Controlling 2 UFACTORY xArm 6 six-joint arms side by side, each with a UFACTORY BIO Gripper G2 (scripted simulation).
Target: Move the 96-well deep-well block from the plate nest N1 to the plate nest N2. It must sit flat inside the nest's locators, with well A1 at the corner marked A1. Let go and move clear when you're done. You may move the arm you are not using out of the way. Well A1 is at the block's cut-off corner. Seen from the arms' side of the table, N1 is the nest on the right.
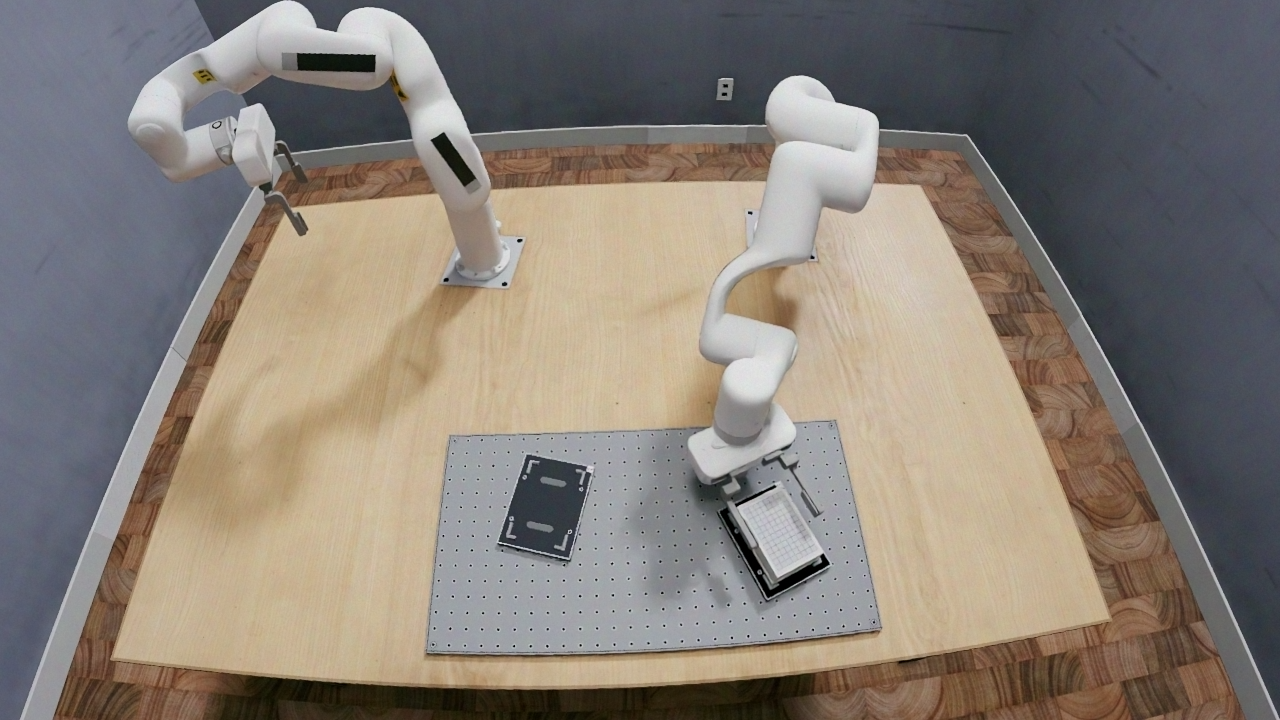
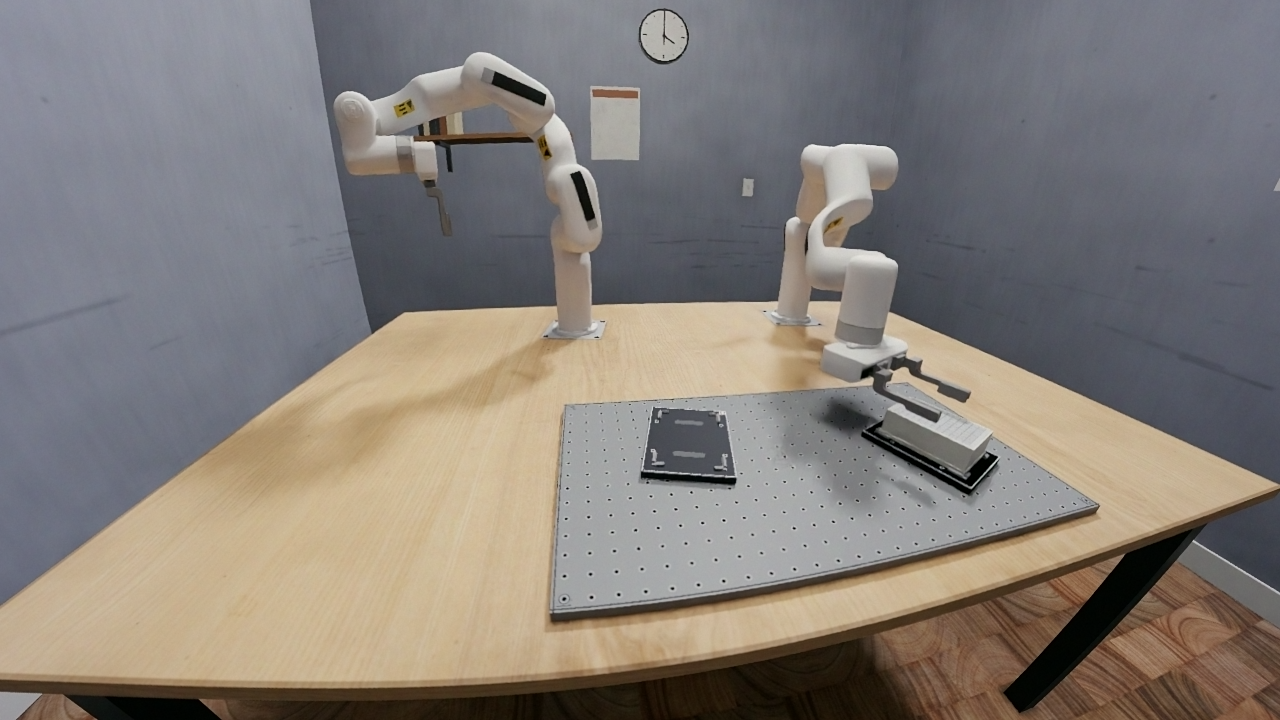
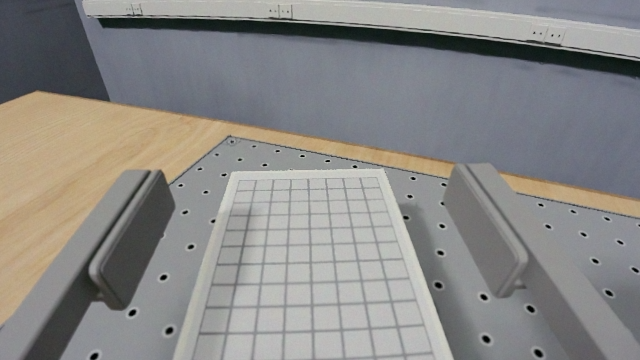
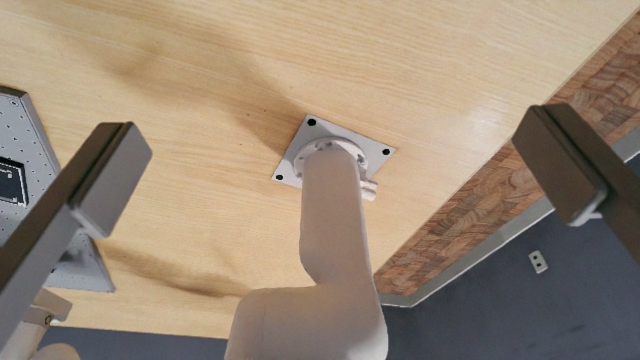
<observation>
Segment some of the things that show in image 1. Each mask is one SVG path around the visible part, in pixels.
My left gripper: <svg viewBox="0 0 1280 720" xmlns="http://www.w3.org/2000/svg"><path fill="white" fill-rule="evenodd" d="M775 402L771 403L770 411L767 413L760 435L754 442L748 445L734 446L725 443L717 436L713 427L692 435L687 445L687 458L702 483L711 485L728 478L729 484L721 488L721 497L750 550L758 548L760 543L747 520L742 519L731 499L732 495L739 493L741 490L736 480L746 476L750 467L762 463L762 466L765 467L775 461L779 461L784 470L789 469L800 485L803 490L800 496L812 516L816 518L824 512L823 507L797 467L799 459L796 454L792 453L786 457L783 456L782 452L791 447L796 437L796 428L783 408Z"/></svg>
My right gripper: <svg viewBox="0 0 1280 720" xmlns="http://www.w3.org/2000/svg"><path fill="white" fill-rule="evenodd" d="M240 110L238 122L231 116L227 117L225 122L227 135L233 147L233 160L246 183L250 187L259 186L259 189L264 192L264 201L267 205L280 203L298 236L304 236L309 228L299 211L293 213L284 195L281 192L275 192L272 187L274 177L272 174L273 157L279 155L279 151L283 151L300 185L307 183L308 179L301 165L295 162L287 144L284 141L275 142L275 129L263 105L256 104Z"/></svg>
A white deep-well block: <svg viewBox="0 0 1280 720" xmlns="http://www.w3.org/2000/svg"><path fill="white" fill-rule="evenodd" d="M781 486L736 508L742 519L748 521L749 526L758 538L760 545L752 551L771 585L817 561L824 553L785 489Z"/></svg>
</observation>
